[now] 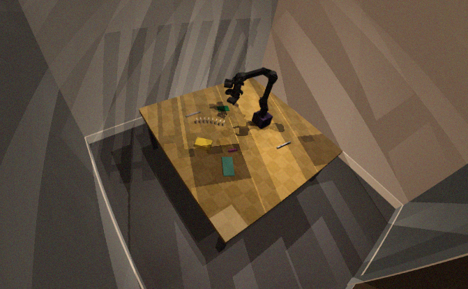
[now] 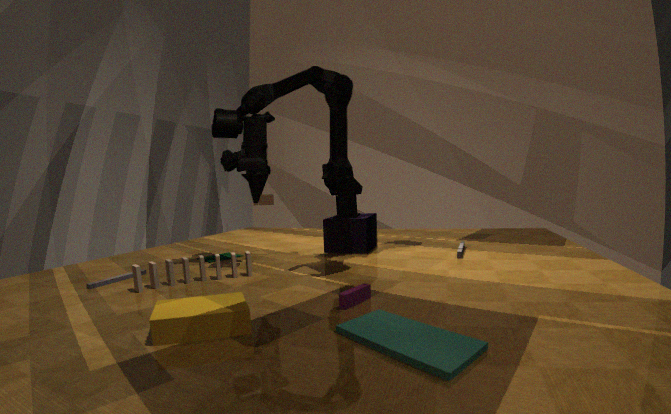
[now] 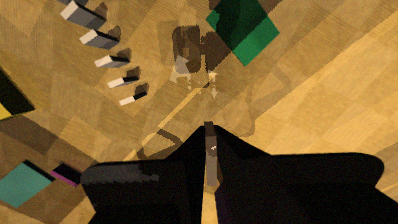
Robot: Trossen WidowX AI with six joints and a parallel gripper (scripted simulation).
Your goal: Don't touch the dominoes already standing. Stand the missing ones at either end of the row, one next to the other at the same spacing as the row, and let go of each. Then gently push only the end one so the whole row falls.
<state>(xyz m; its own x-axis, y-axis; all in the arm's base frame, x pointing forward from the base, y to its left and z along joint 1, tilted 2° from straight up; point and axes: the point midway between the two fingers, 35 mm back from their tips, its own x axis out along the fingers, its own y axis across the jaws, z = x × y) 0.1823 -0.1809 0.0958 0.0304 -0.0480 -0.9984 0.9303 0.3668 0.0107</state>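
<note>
Right now the purple block is 290 mm to the left of my gripper tip, 250 mm ahead of it and 130 mm below it. Also, from my gripper tip: flat teal slab: 370 mm to the left, 370 mm ahead, 140 mm below; then green flat piece: 140 mm below, 130 mm to the right, 20 mm behind; then yellow block: 390 mm ahead, 130 mm below, 110 mm to the left.
</note>
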